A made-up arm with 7 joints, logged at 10 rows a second.
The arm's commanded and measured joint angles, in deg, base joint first. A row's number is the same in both.
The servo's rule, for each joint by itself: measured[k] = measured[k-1] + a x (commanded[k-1-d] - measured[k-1]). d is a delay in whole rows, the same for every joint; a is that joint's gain. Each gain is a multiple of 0.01, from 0.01 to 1. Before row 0 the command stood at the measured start. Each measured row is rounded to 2 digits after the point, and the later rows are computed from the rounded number. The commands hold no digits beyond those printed.
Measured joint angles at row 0: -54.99 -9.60 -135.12 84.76 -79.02 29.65 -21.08
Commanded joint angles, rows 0 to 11: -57.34 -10.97 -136.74 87.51 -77.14 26.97 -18.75; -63.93 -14.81 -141.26 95.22 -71.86 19.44 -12.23; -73.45 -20.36 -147.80 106.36 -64.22 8.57 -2.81; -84.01 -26.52 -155.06 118.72 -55.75 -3.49 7.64; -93.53 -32.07 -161.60 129.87 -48.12 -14.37 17.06; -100.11 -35.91 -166.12 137.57 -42.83 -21.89 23.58; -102.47 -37.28 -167.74 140.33 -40.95 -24.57 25.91; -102.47 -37.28 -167.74 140.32 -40.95 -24.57 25.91; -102.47 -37.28 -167.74 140.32 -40.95 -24.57 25.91; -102.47 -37.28 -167.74 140.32 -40.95 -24.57 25.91; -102.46 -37.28 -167.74 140.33 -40.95 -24.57 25.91; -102.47 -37.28 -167.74 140.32 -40.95 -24.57 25.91
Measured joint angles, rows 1 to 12: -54.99 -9.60 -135.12 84.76 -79.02 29.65 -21.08; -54.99 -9.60 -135.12 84.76 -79.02 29.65 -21.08; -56.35 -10.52 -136.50 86.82 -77.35 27.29 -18.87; -60.75 -13.39 -140.55 93.12 -72.46 20.38 -12.56; -68.12 -18.06 -146.71 103.05 -65.13 9.99 -3.30; -77.34 -23.73 -153.81 114.80 -56.78 -1.87 7.09; -86.73 -29.32 -160.43 126.10 -49.07 -12.87 16.56; -94.49 -33.74 -165.27 134.70 -43.52 -20.81 23.23; -99.12 -36.11 -167.37 138.92 -41.23 -24.12 25.78; -101.06 -36.89 -167.68 139.97 -40.98 -24.52 25.90; -101.88 -37.15 -167.73 140.23 -40.95 -24.56 25.91; -102.22 -37.24 -167.74 140.30 -40.95 -24.57 25.91
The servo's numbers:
d 2
a 0.58 0.67 0.85 0.75 0.89 0.88 0.95

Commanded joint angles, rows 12 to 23: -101.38 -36.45 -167.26 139.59 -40.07 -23.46 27.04; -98.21 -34.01 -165.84 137.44 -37.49 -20.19 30.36; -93.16 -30.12 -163.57 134.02 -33.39 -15.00 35.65; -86.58 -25.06 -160.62 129.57 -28.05 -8.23 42.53; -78.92 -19.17 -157.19 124.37 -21.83 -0.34 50.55; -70.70 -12.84 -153.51 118.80 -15.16 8.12 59.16; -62.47 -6.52 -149.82 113.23 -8.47 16.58 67.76; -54.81 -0.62 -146.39 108.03 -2.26 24.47 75.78; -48.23 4.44 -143.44 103.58 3.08 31.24 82.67; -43.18 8.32 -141.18 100.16 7.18 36.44 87.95; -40.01 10.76 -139.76 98.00 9.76 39.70 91.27; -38.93 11.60 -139.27 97.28 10.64 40.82 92.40
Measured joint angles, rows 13 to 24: -102.36 -37.27 -167.74 140.32 -40.95 -24.57 25.91; -102.42 -37.28 -167.74 140.32 -40.95 -24.57 25.91; -101.82 -36.72 -167.33 139.77 -40.17 -23.59 26.98; -99.73 -34.90 -166.06 138.02 -37.78 -20.60 30.19; -95.92 -31.70 -163.94 135.02 -33.87 -15.67 35.38; -90.50 -27.25 -161.12 130.93 -28.69 -9.12 42.17; -83.78 -21.84 -157.78 126.01 -22.58 -1.39 50.13; -76.19 -15.81 -154.15 120.60 -15.98 6.98 58.71; -68.23 -9.59 -150.47 115.07 -9.30 15.43 67.31; -60.45 -3.58 -147.00 109.79 -3.03 23.39 75.36; -53.36 1.79 -143.97 105.13 2.41 30.30 82.30; -47.46 6.17 -141.60 101.40 6.66 35.70 87.67
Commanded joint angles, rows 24 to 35: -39.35 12.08 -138.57 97.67 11.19 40.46 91.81; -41.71 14.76 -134.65 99.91 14.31 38.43 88.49; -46.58 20.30 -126.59 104.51 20.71 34.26 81.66; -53.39 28.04 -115.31 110.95 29.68 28.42 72.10; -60.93 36.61 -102.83 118.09 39.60 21.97 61.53; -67.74 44.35 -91.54 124.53 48.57 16.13 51.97; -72.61 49.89 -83.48 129.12 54.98 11.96 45.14; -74.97 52.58 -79.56 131.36 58.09 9.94 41.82; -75.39 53.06 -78.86 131.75 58.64 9.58 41.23; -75.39 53.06 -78.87 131.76 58.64 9.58 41.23; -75.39 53.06 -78.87 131.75 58.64 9.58 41.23; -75.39 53.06 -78.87 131.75 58.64 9.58 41.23
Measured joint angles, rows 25 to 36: -43.14 9.25 -140.04 98.85 9.42 39.22 91.09; -40.70 10.82 -139.39 97.67 10.51 40.63 92.33; -39.92 11.66 -138.69 97.67 11.12 40.48 91.84; -40.96 13.74 -135.26 99.35 13.96 38.68 88.66; -44.22 18.14 -127.89 103.22 19.97 34.79 82.01; -49.54 24.77 -117.20 109.02 28.61 29.18 72.60; -56.15 32.70 -104.99 115.82 38.39 22.84 62.08; -62.87 40.51 -93.56 122.35 47.45 16.94 52.48; -68.52 46.79 -84.99 127.43 54.15 12.56 45.51; -72.26 50.67 -80.37 130.38 57.66 10.25 42.00; -74.08 52.27 -79.09 131.41 58.53 9.66 41.27; -74.84 52.80 -78.90 131.67 58.63 9.59 41.23
